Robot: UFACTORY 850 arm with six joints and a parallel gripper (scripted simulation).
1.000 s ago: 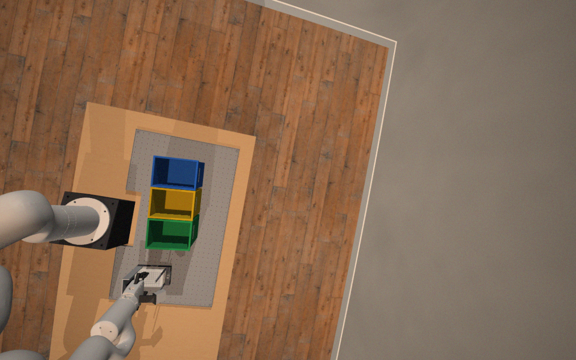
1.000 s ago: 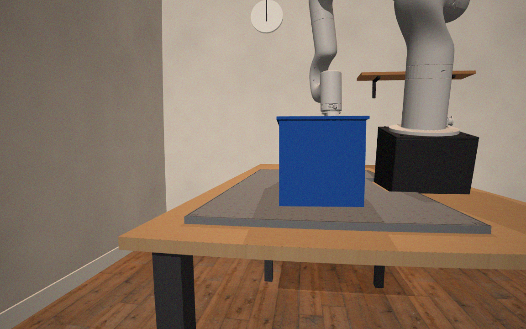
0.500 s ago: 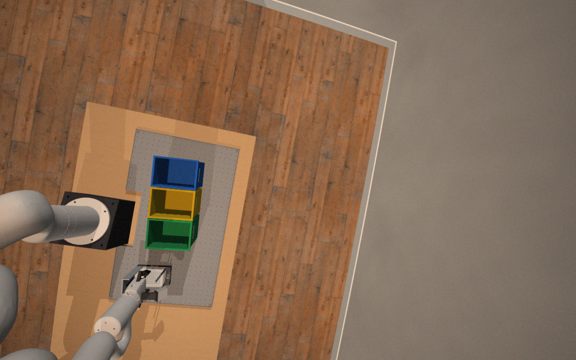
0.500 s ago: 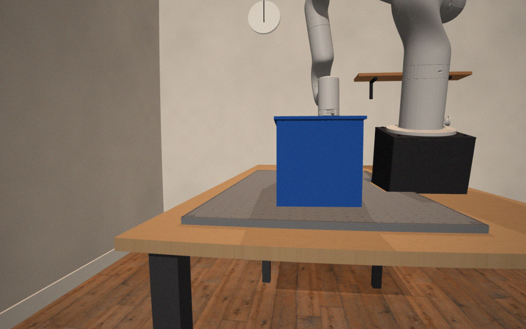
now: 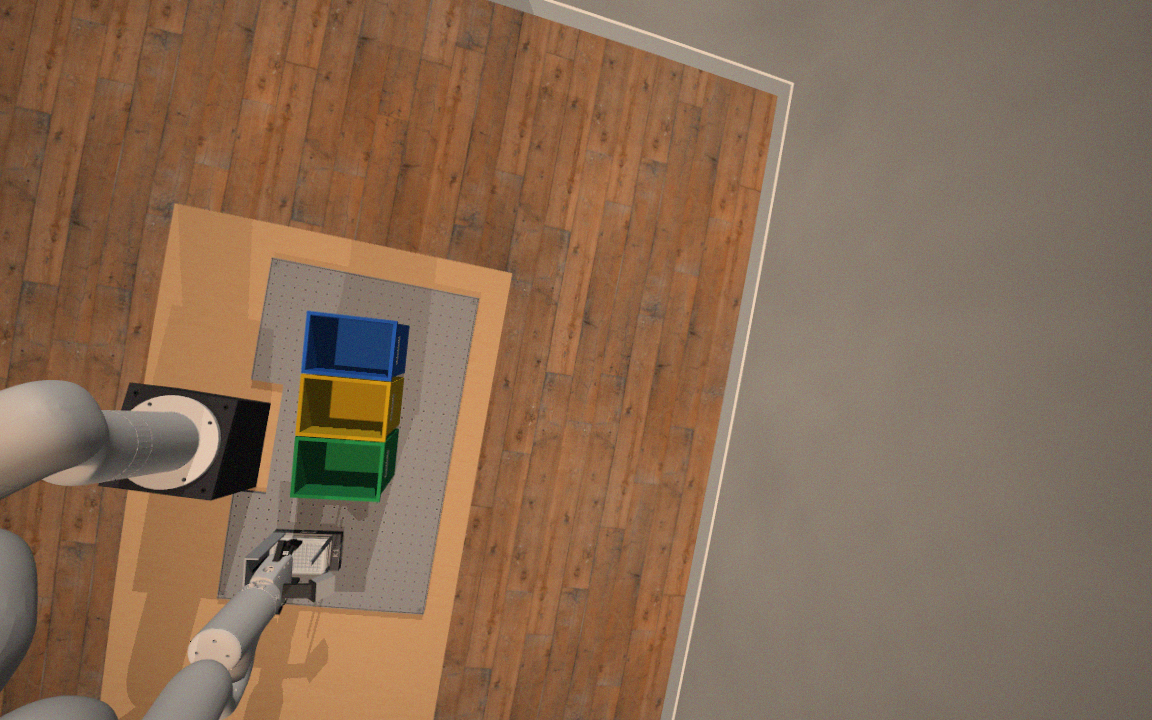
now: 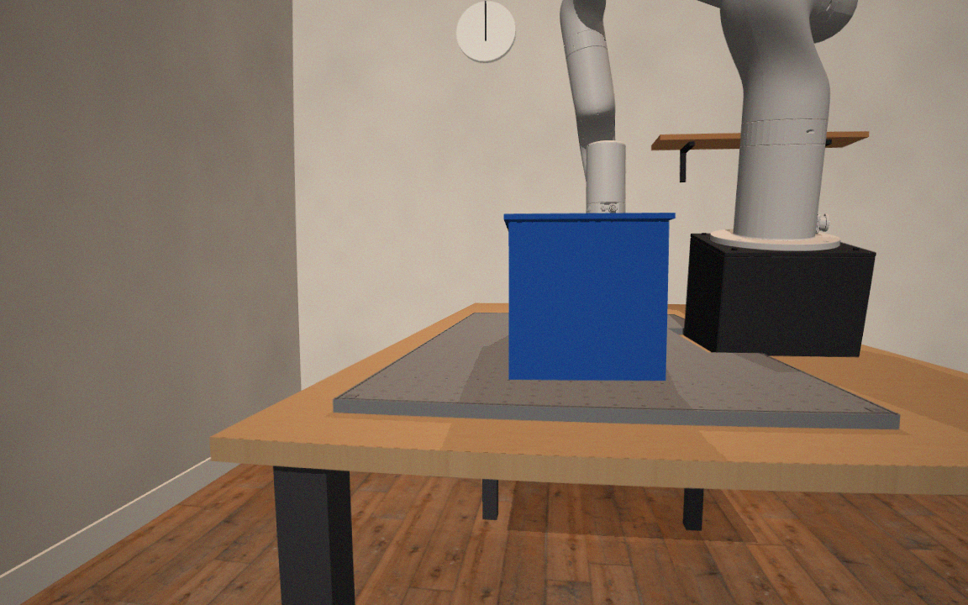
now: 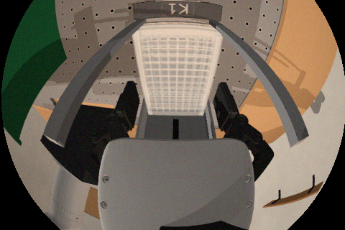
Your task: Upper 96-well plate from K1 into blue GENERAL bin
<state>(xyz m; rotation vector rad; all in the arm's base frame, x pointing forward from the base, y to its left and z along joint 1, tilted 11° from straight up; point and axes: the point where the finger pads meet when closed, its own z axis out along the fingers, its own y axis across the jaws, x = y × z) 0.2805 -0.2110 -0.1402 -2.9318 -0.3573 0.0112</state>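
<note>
The 96-well plate lies 3 cm below my hand. Round my hand: yellow bin: 41 cm to the left, 2 cm ahead, 2 cm above; then green bin: 28 cm to the left, 5 cm ahead, 2 cm above; then blue bin: 54 cm to the left, 2 cm above, 1 cm behind.
</note>
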